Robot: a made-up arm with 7 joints.
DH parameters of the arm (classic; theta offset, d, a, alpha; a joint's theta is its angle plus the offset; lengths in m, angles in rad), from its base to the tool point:
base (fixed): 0 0.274 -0.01 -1.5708
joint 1: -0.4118 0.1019 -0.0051 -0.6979
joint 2: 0 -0.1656 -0.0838 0.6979
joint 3: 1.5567 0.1 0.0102 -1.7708
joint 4: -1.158 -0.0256 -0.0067 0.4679
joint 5: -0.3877 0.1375 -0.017 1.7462
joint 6: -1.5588 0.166 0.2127 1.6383
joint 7: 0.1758 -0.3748 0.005 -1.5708
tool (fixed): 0 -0.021 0 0
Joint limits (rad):
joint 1: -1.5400..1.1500
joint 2: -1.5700..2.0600
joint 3: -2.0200..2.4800
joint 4: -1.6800..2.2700
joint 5: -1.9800..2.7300
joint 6: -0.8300..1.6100
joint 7: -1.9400..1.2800
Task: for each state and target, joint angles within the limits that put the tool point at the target. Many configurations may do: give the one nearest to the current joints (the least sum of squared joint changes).
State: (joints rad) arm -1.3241 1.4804 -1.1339 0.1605 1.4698 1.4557 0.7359
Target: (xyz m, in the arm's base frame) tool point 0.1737 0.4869 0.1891
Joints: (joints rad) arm -1.3516 1.6315 -1.1219 0.0787 1.3674 1.1714 0.7121
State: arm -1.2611 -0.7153 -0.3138 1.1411 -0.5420 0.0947 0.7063
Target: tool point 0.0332 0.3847 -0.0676
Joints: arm -1.4268 -1.0921 -0.3922 0.9729 -0.7121 0.2849 0.6958
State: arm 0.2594 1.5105 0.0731 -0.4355 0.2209 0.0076 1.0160
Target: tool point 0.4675 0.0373 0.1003
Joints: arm 0.6633 1.8207 0.0540 -0.4919 0.1289 0.4677 1.0464
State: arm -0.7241 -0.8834 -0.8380 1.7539 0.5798 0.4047 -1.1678
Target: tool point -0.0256 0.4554 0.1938
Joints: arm -0.7191 -1.2112 -0.9061 1.1649 -0.0172 0.4573 -1.1934
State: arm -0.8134 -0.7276 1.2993 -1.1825 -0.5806 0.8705 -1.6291
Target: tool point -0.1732 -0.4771 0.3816
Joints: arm -0.7250 -0.7732 1.1979 -1.6142 -0.8900 1.3834 -1.6605
